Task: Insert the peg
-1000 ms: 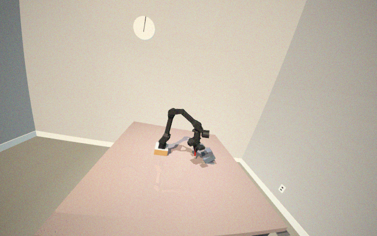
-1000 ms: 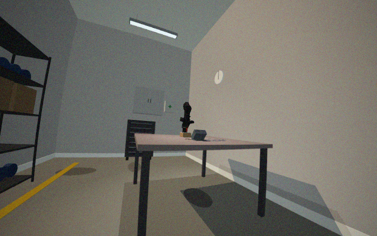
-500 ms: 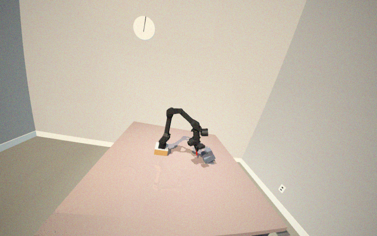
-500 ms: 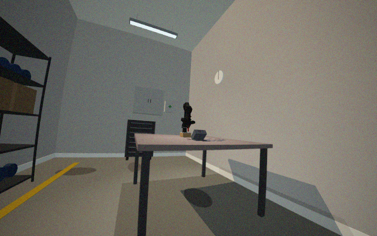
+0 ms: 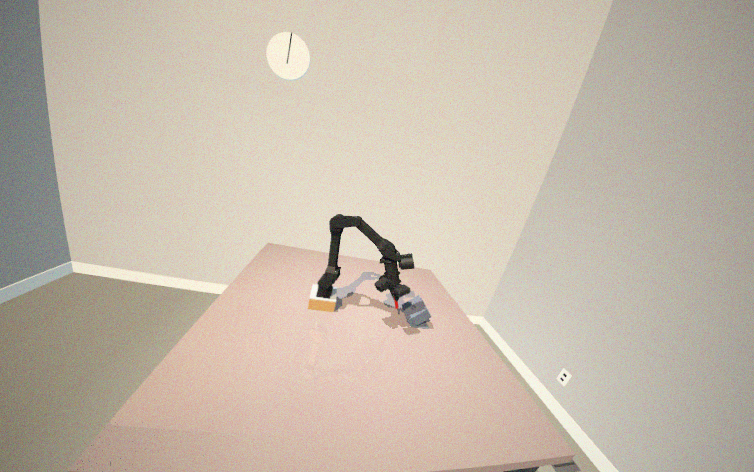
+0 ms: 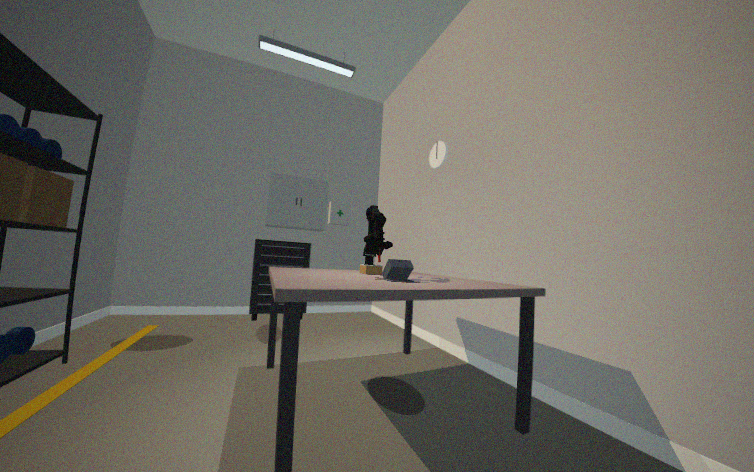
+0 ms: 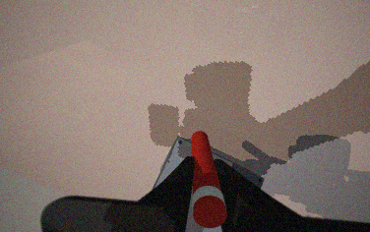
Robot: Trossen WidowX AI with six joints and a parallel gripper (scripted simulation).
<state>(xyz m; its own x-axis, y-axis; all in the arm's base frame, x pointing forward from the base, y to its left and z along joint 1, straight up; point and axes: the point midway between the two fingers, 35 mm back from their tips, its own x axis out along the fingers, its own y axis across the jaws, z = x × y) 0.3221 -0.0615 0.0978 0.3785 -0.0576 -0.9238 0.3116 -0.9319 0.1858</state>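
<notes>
Now: gripper tip 140 mm short of the grey sloped panel, 50 mm to the right of it and 80 mm above it. The rest, counted from my gripper tip: red peg 10 mm behind, 20 mm above.
</notes>
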